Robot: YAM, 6 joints.
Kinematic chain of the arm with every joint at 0, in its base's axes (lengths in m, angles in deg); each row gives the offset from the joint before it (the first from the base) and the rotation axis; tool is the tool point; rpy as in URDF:
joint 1: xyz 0 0 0.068 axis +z
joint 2: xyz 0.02 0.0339 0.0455 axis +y
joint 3: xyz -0.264 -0.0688 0 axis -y
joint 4: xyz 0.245 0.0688 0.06 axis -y
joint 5: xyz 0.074 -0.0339 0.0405 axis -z
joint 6: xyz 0.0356 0 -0.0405 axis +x
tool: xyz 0 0 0 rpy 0 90 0
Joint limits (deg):
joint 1: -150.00..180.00
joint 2: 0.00..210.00
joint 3: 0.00..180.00
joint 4: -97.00..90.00
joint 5: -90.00..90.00
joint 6: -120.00..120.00
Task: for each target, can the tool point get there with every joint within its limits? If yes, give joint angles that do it. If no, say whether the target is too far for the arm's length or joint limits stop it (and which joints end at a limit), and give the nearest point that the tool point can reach.
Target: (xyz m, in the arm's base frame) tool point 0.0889 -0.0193 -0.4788
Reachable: no: joint limits stop it (at a limit: joint 2) | nearest point 0.1284 -0.0279 -0.3608 | short by 0.125 m
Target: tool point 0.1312 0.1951 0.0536
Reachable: yes | joints 50.86 103.37 30.07 -2.46 -36.95 72.33
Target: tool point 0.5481 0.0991 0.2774
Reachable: yes | joints 10.83 139.70 110.89 61.29 9.13 2.27
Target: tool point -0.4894 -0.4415 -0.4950
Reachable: no: too far | nearest point -0.3600 -0.3247 -0.2926 | short by 0.267 m
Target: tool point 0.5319 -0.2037 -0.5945
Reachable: no: too far | nearest point 0.3967 -0.1519 -0.3346 | short by 0.298 m
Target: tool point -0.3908 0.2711 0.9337
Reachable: no: too far | nearest point -0.2661 0.1846 0.6606 | short by 0.312 m
